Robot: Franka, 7 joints.
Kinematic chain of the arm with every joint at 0, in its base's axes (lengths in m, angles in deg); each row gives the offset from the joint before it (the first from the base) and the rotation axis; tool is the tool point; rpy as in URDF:
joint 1: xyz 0 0 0.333 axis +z
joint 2: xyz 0 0 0 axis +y
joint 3: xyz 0 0 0.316 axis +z
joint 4: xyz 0.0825 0 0 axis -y
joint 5: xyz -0.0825 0 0.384 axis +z
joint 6: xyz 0 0 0 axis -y
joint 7: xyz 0.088 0 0 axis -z
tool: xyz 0 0 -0.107 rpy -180 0 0
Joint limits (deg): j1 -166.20..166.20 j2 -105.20..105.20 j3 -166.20..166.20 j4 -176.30..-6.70 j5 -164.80..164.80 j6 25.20..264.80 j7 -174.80..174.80
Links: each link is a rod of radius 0.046 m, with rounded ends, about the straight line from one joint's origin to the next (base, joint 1, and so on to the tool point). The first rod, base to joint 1, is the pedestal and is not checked.
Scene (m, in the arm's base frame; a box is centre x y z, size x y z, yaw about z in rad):
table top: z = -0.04
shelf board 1: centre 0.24 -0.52 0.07 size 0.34 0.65 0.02 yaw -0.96
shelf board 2: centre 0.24 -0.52 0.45 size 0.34 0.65 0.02 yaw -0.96
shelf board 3: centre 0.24 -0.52 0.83 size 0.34 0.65 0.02 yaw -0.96
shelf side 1: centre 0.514 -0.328 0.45 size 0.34 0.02 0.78 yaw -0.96
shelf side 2: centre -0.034 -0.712 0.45 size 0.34 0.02 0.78 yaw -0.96
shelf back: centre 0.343 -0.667 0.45 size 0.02 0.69 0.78 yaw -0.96
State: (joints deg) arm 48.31 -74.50 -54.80 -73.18 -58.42 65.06 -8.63
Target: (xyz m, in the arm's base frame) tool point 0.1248 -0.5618 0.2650
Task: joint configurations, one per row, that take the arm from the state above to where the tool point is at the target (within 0.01 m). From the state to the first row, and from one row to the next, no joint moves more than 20 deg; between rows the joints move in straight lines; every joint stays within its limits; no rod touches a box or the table.
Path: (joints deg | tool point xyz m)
1: 33.56 -82.28 -44.30 -90.34 -49.75 52.13 -8.63 | -0.0005 -0.4852 0.6345
2: 18.81 -90.05 -33.80 -107.49 -41.07 39.20 -8.63 | -0.0813 -0.3509 0.6295
3: 36.39 -91.95 -17.12 -109.63 -36.54 37.45 -8.63 | -0.0329 -0.2680 0.6911
4: 53.97 -93.84 -0.44 -111.77 -32.01 35.70 -8.63 | -0.0484 -0.1923 0.7156
5: 71.55 -95.73 16.24 -113.90 -27.48 33.95 -8.63 | -0.1034 -0.1573 0.7016
6: 89.13 -97.63 32.92 -116.04 -22.95 32.20 -8.63 | -0.1614 -0.1734 0.6521
7: 106.71 -99.52 49.60 -118.18 -18.42 30.45 -8.63 | -0.1899 -0.2274 0.5737
8: 124.28 -101.41 66.28 -120.32 -13.89 28.70 -8.63 | -0.1727 -0.2904 0.4759
9: 141.86 -103.31 82.96 -122.46 -9.36 26.95 -8.63 | -0.1143 -0.3319 0.3692
10: 159.44 -105.20 99.63 -124.59 -4.83 25.20 -8.63 | -0.0367 -0.3312 0.2650
11: 155.81 -105.20 96.53 -109.19 -6.71 25.20 -8.63 | -0.0108 -0.4058 0.2613
12: 152.18 -105.20 93.42 -93.80 -8.59 25.20 -8.63 | 0.0263 -0.4708 0.2614
13: 148.55 -105.20 90.31 -78.40 -10.47 25.20 -8.63 | 0.0724 -0.5235 0.2633
14: 144.92 -105.20 87.20 -63.00 -12.35 25.20 -8.63 | 0.1248 -0.5618 0.2650

